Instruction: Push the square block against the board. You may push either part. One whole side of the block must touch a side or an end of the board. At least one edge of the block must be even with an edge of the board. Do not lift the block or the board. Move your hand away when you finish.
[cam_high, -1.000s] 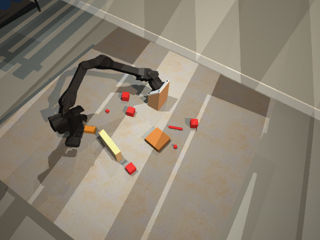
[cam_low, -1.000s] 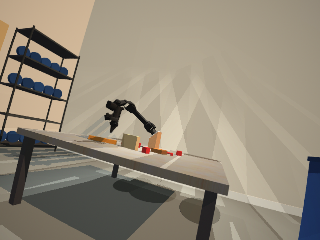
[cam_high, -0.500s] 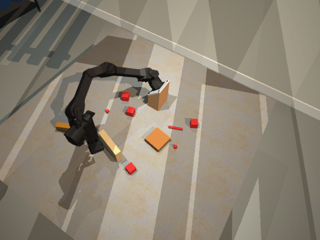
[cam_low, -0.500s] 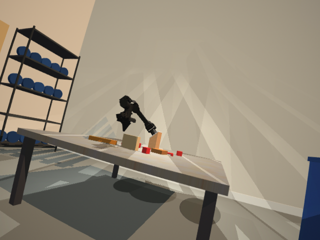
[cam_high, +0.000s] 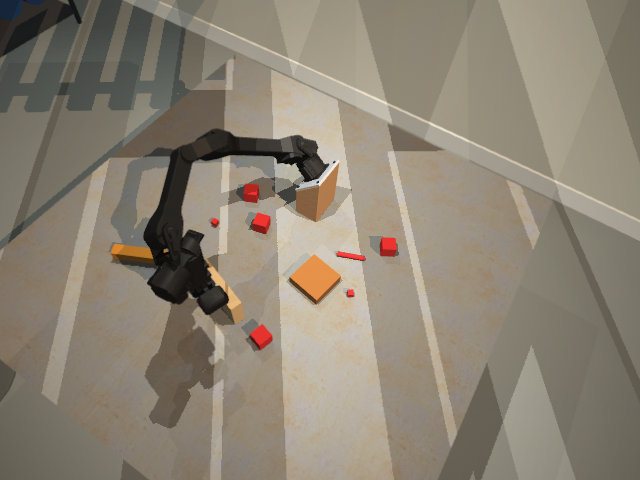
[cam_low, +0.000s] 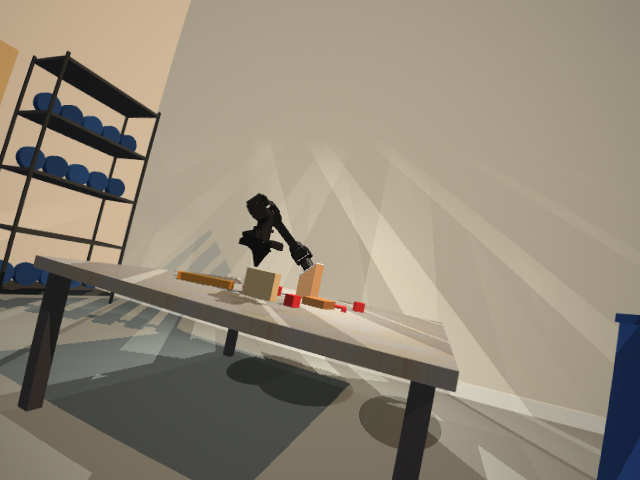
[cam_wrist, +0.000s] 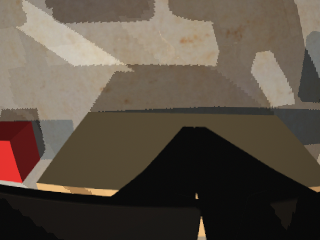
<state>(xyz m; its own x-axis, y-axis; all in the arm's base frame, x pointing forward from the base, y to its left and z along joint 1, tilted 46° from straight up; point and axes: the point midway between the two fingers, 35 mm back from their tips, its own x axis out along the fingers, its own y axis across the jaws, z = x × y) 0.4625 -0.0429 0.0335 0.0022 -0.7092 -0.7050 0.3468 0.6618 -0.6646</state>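
My gripper tip is now 5 cm past the tan board, 1 cm to the right of it and 6 cm above it. From my gripper tip the other things lie so: square block 23 cm behind, 20 cm to the left, 9 cm below; then long orange bar 4 cm behind, 23 cm to the right, 9 cm below; then thin red stick 35 cm behind, 24 cm to the left, 10 cm below.
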